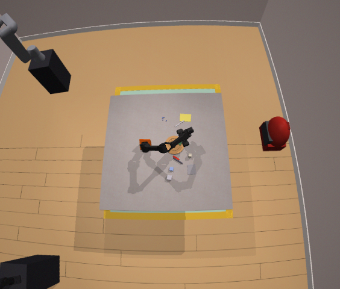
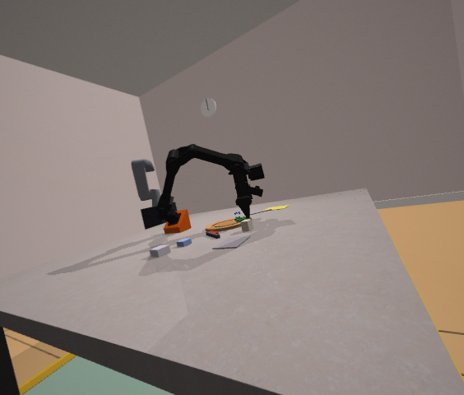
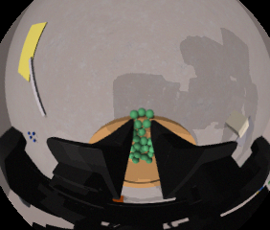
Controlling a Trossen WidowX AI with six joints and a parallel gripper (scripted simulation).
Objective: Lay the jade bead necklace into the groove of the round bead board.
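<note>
Now: the round wooden bead board 9 cm behind my gripper tip, 4 cm to the right of it and 1 cm below it. From my gripper tip the other things lie so: beige cube: 6 cm ahead, 17 cm to the right; then red-handled tool: 8 cm behind, 19 cm to the right, 1 cm below; then yellow sheet: 6 cm ahead, 27 cm to the left, 1 cm below.
</note>
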